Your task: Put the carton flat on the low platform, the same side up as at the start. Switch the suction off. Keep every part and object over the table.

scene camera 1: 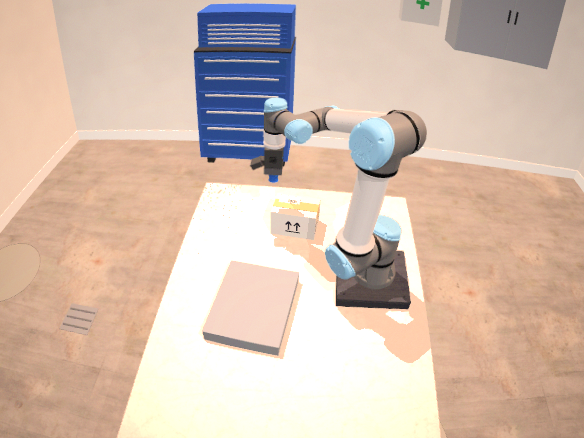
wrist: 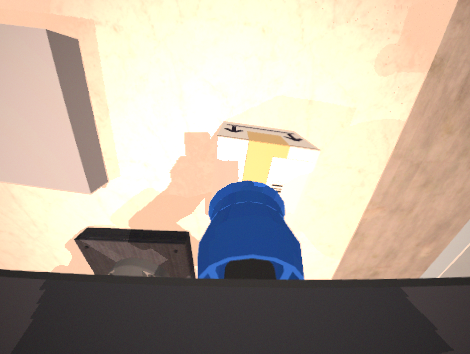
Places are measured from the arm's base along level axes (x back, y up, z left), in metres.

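Pixels of known places: end effector, tool point: [scene camera 1: 273,179] [wrist: 246,214]; arm's base, origin of the base link: [scene camera 1: 373,273].
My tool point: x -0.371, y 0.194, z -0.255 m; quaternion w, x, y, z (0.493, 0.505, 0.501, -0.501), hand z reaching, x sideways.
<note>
For each thing: its middle in the pictures, then the offset to it from my tool point. Level surfaces: height alone.
- white carton, body centre: [wrist: 252,184] [scene camera 1: 295,216] dx +0.086, dy -0.180, dz -0.020 m
- low platform, body centre: [scene camera 1: 253,305] dx -0.034, dy -0.209, dz +0.413 m
- table, its level: dy -0.233 m
The white carton [scene camera 1: 293,226] [wrist: 258,159] stands upright on the table, with yellow tape on its top and two arrows on its side pointing up. My gripper [scene camera 1: 273,178] [wrist: 246,192], a blue suction cup, points down. It is open, holds nothing and hangs above the carton, apart from it. In the wrist view the cup hides part of the carton's top. The low platform [scene camera 1: 254,302] [wrist: 37,110] is a flat grey slab on the table, nearer the scene camera than the carton; its top is bare.
The dark base plate [scene camera 1: 350,296] [wrist: 170,245] of my arm stands on the right of the table [scene camera 1: 325,390] in the scene view. A blue drawer cabinet [scene camera 1: 245,86] stands on the floor behind the table. The table's far edge lies behind the carton.
</note>
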